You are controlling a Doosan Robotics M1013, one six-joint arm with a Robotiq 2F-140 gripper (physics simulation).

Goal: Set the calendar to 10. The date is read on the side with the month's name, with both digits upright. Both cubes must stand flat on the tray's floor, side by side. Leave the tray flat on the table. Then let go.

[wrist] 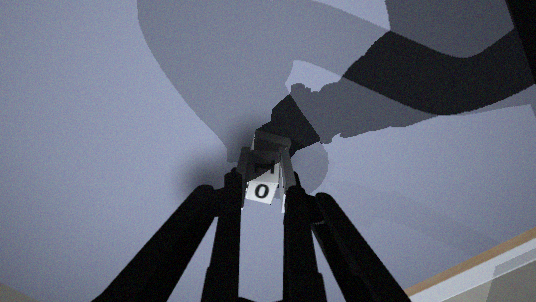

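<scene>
My gripper (264,160) is shut on a white cube (271,172) that shows a dark 1 on its shaded side facing the camera. A second white cube (261,192) shows an upright 0, just below the 1 in the view and close to the held cube. Part of what looks like the tray (273,139) shows in shadow beyond the held cube, between and past the fingertips. The fingers and the cubes hide the rest of it. The month's name cannot be read, and I cannot tell whether either cube rests on the tray's floor.
The pale blue-grey table top (90,100) lies under the gripper, with broad overlapping arm shadows across its upper part. A wooden edge strip (475,260) and a pale band run along the lower right. A black shape (526,30) stands at the upper right corner.
</scene>
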